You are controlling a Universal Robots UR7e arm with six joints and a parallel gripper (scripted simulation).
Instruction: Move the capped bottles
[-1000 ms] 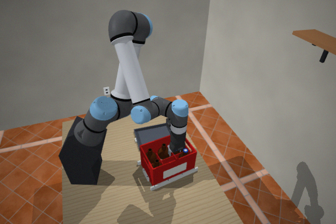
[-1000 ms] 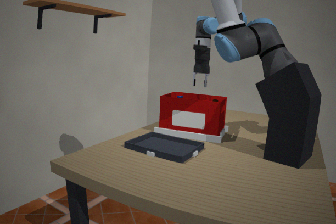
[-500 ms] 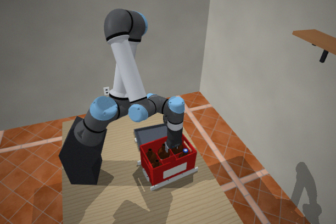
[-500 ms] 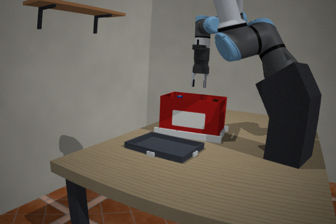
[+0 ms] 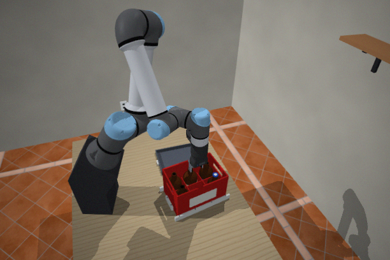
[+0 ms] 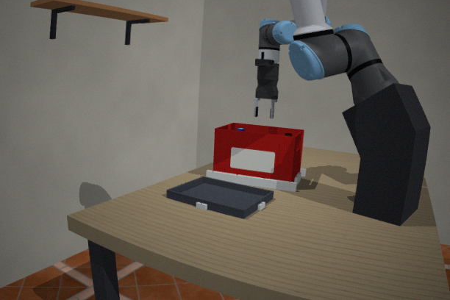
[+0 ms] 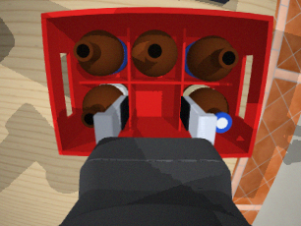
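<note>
My gripper is now 15 cm above the red crate and 1 cm to the right of it. Round my hand: dark grey tray: 28 cm to the left, 22 cm below, 3 cm behind.
</note>
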